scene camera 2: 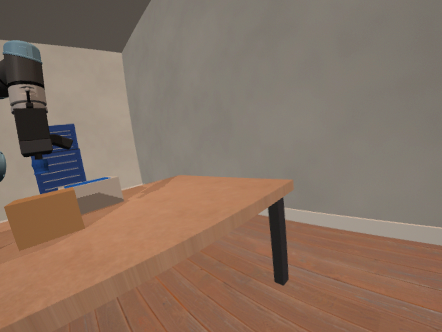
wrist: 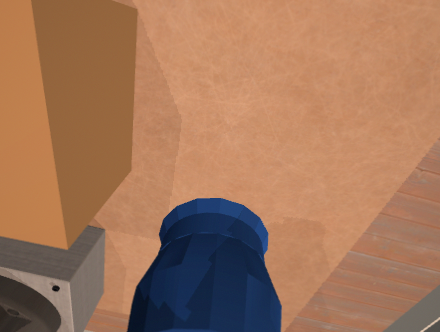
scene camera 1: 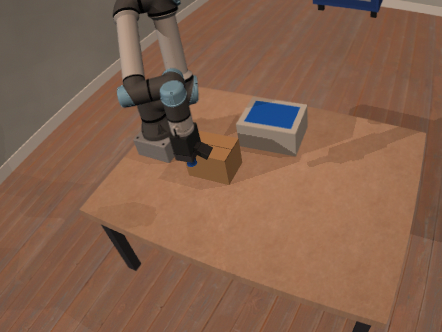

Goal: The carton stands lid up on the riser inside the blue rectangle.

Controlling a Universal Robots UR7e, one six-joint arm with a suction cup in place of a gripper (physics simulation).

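Places are measured from the arm's base along level axes (x ahead, y left, z up), in metres.
Where they show: hand, its tool point: (scene camera 2: 42, 173) (wrist: 213, 242) (scene camera 1: 192, 163); arm's base, origin of its link: (wrist: 5, 307) (scene camera 1: 159, 129).
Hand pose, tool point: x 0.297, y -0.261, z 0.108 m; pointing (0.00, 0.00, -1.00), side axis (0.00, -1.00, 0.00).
Each offset is from my tool point to the top centre of the thing. "spot": to the spot under its first point. Level surfaces: height alone.
The brown carton {dx -0.010, dy +0.169, dz -0.069 m} (scene camera 1: 209, 169) (scene camera 2: 47, 220) (wrist: 92, 100) stands on the table, with the seamed lid face up, between the arm's base and the riser. The light grey riser {dx +0.173, dy +0.409, dz -0.079 m} (scene camera 1: 265, 142) (scene camera 2: 114, 188) stands apart from it, farther back on the table. The blue rectangle {spot: dx +0.175, dy +0.400, dz -0.078 m} (scene camera 1: 272, 115) (scene camera 2: 92, 182) lies on the riser's top with no carton on it. My gripper, a blue suction cup (scene camera 1: 191, 163) (scene camera 2: 40, 165) (wrist: 214, 216), is open and holds nothing. It hangs higher than the carton's top; in the wrist view it appears beside the carton's shaded side.
The arm's grey base (scene camera 1: 151, 147) (wrist: 86, 272) stands on the table {dz -0.199 m} (scene camera 1: 300, 225) (scene camera 2: 150, 225) (wrist: 300, 125) close to the carton. The table's edge crosses the lower right of the wrist view. A blue cabinet (scene camera 1: 348, 4) (scene camera 2: 65, 160) stands on the floor beyond the table.
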